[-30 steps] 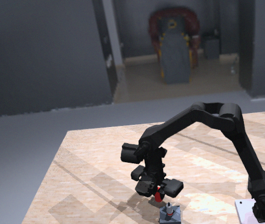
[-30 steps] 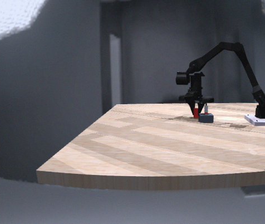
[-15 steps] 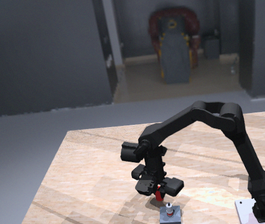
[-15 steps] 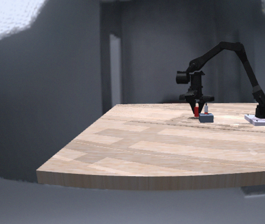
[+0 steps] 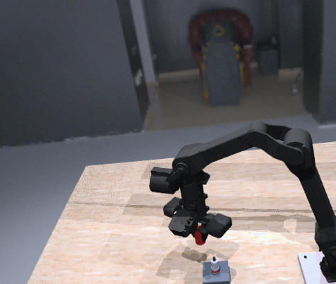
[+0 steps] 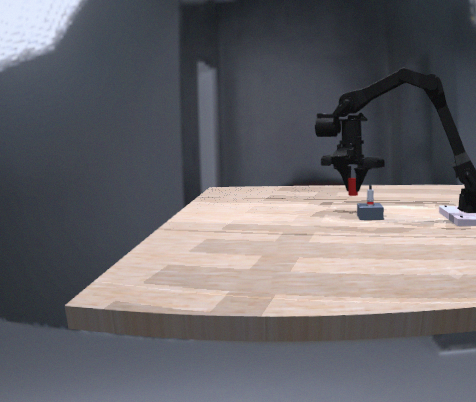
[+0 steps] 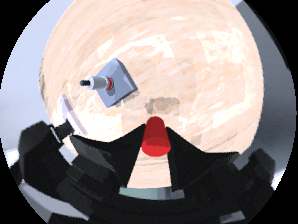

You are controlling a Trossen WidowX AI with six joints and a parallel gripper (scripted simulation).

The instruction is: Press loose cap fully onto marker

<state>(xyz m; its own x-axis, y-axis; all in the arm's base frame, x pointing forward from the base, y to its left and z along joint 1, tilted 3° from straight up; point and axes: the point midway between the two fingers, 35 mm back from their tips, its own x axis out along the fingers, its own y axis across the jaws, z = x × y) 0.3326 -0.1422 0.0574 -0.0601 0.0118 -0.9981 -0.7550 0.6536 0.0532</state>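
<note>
Now: the holder block 10 cm to the left of my gripper tip, 4 cm below it and 3 cm behind it. Round my gripper tip: red cap: 1 cm above.
</note>
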